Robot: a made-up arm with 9 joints.
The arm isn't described. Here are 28 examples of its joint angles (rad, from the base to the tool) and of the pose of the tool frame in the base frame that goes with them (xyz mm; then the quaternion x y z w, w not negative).
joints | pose
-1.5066 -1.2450 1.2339 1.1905 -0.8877 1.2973 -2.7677 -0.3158 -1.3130 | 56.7 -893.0 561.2 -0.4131 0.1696 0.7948 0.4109
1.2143 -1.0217 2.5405 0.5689 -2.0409 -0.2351 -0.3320 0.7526 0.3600 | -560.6 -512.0 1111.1 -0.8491 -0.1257 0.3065 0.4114
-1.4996 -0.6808 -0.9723 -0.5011 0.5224 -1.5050 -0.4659 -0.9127 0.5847 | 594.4 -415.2 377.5 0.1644 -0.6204 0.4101 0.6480
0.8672 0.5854 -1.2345 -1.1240 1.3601 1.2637 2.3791 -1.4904 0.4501 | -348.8 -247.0 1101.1 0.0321 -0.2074 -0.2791 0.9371
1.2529 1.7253 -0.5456 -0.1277 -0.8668 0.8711 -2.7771 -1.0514 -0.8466 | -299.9 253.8 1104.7 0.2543 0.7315 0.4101 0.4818
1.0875 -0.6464 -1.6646 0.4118 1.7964 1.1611 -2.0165 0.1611 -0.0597 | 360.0 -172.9 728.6 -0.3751 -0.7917 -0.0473 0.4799
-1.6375 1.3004 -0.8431 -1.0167 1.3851 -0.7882 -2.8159 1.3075 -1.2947 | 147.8 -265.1 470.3 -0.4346 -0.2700 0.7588 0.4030
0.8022 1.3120 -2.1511 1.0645 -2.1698 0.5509 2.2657 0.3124 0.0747 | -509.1 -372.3 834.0 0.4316 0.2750 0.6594 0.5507
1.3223 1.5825 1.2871 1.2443 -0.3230 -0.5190 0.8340 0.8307 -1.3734 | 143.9 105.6 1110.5 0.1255 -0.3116 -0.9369 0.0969
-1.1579 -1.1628 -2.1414 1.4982 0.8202 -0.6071 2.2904 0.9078 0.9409 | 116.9 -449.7 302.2 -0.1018 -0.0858 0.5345 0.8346
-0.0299 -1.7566 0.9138 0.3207 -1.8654 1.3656 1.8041 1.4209 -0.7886 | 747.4 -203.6 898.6 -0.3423 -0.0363 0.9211 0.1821
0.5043 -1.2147 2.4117 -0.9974 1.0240 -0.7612 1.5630 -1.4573 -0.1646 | 274.4 -435.0 545.6 -0.4178 -0.4991 -0.7176 0.2476
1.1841 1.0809 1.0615 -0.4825 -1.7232 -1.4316 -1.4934 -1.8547 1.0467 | 236.3 -656.3 1319.7 -0.7260 -0.2107 0.6175 0.2174
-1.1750 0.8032 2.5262 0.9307 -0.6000 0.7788 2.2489 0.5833 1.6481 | 237.0 291.8 785.5 0.0287 0.4590 -0.3698 0.8073
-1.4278 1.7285 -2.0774 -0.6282 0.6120 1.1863 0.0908 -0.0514 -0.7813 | -52.4 93.0 37.4 -0.3089 -0.5319 0.3029 0.7279
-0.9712 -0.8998 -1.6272 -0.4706 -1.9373 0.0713 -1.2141 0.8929 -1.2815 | -189.5 -696.4 1328.0 0.0162 0.6113 0.5060 0.6083
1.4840 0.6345 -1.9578 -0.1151 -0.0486 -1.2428 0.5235 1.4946 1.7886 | -692.0 177.3 1165.4 -0.9387 0.2316 -0.1463 0.2095
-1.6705 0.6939 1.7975 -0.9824 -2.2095 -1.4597 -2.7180 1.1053 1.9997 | -365.8 -523.7 1008.9 0.5087 0.7862 0.2039 0.2857
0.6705 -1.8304 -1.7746 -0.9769 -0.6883 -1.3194 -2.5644 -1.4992 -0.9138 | -114.6 -513.7 1110.1 -0.0185 0.6840 -0.1962 0.7024
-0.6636 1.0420 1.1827 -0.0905 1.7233 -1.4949 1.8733 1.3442 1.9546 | 70.7 103.7 1378.6 0.6237 0.5727 -0.4219 0.3241
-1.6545 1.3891 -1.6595 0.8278 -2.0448 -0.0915 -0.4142 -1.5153 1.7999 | 471.7 -355.8 1252.6 -0.4030 0.7707 0.4234 0.2538
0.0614 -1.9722 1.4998 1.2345 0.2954 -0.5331 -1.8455 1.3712 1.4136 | -222.8 -105.7 572.3 0.9191 -0.2453 -0.0453 0.3052
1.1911 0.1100 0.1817 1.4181 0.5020 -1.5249 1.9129 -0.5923 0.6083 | -800.3 -353.2 994.9 0.3962 0.4717 -0.0108 0.7877
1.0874 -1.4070 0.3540 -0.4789 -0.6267 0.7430 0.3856 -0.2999 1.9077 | 357.2 -108.5 445.2 0.6240 -0.4806 0.5525 0.2729
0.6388 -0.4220 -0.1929 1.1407 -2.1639 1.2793 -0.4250 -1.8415 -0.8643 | 328.3 -302.7 647.6 0.9376 0.2553 0.1605 0.1732
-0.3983 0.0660 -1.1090 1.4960 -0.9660 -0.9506 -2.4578 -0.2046 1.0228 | 439.4 -464.0 1098.9 -0.6420 0.4915 0.4887 0.3278
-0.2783 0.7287 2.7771 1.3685 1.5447 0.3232 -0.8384 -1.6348 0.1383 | 208.8 -535.4 554.1 0.3314 -0.8000 0.0909 0.4917
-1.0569 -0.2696 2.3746 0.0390 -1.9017 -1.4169 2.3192 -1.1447 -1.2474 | -86.3 137.4 589.2 0.9056 -0.4025 -0.1177 0.0639
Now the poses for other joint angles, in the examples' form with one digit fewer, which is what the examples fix.
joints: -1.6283 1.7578 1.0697 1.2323 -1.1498 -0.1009 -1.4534 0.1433 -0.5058
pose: -175 301 497 -0.488 0.856 0.024 0.169
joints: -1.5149 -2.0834 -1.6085 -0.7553 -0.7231 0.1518 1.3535 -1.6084 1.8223
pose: -371 -227 965 0.114 0.606 -0.498 0.609
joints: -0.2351 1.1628 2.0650 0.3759 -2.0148 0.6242 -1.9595 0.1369 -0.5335
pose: 353 247 579 0.111 0.784 -0.503 0.346
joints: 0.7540 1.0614 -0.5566 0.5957 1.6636 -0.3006 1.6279 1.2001 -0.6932
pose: 80 49 1019 -0.695 0.414 0.544 0.223
